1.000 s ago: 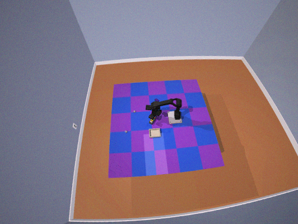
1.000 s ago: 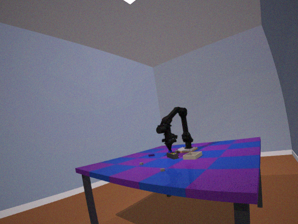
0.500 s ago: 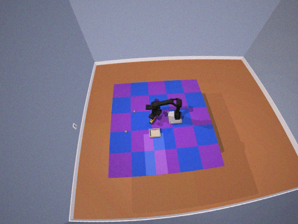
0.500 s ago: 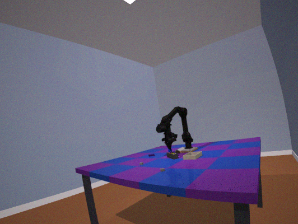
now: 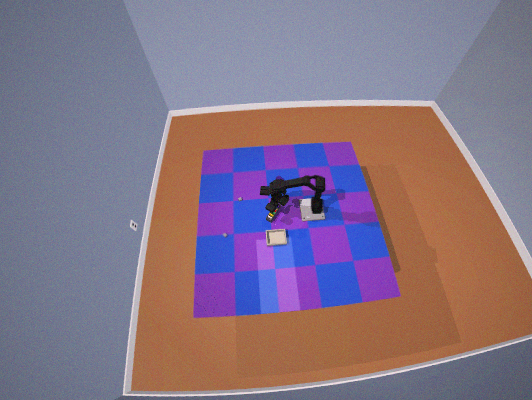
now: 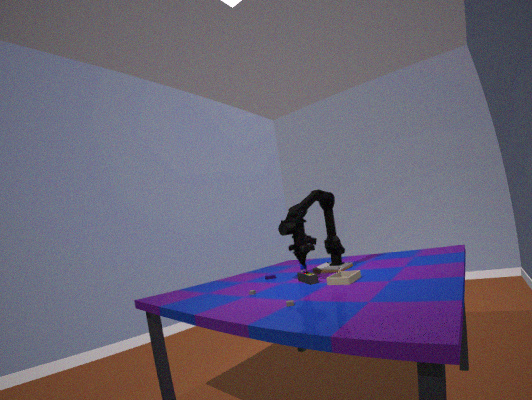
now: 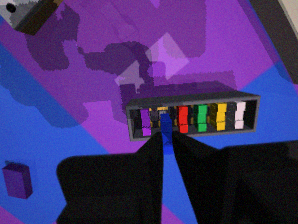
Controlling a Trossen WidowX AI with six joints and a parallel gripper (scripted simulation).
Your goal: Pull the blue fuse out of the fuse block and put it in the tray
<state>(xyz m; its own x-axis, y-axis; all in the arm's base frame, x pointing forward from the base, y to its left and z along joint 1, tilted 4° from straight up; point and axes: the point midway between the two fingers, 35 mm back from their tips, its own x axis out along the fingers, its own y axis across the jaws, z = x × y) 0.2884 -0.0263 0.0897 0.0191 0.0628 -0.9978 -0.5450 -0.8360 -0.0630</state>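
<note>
Right now my gripper tip is 210 mm to the right of the beige tray, 70 mm above it and 10 mm short of it. Also, from my gripper tip: blue fuse: 10 mm below.
</note>
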